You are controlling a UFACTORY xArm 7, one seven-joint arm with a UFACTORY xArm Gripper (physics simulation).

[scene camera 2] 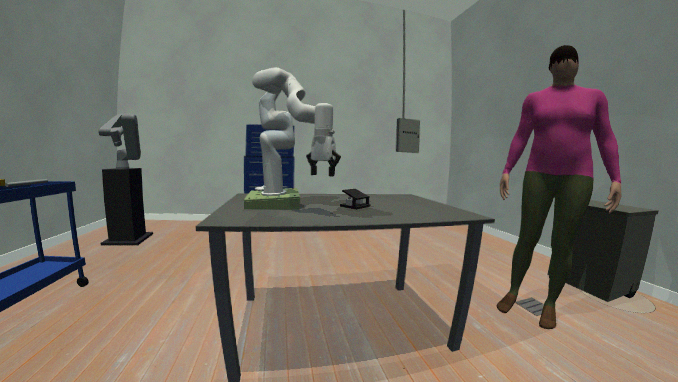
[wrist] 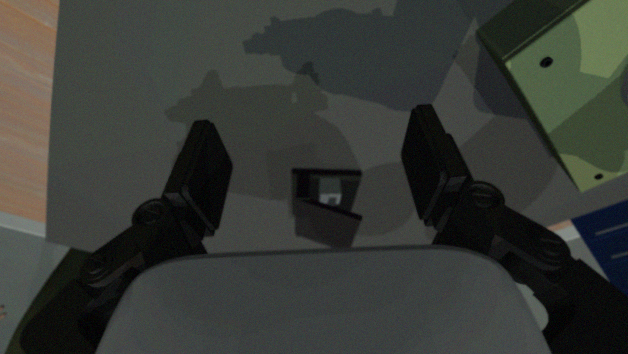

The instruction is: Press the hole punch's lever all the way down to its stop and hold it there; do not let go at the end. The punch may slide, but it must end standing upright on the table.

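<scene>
The black hole punch stands upright on the table. Its lever is tilted up, with a gap between it and the base. A light grey part shows inside the punch in the wrist view. My gripper is open, with nothing between its fingers. It points down and hangs above the table, to the left of the punch in the scene view and apart from it. In the wrist view the punch shows between and beyond the two fingers, its lower end close to the gripper body's edge.
The green base block of my arm stands on the table left of the punch. A blue cabinet is behind it. A person stands right of the table. A blue cart is at the far left.
</scene>
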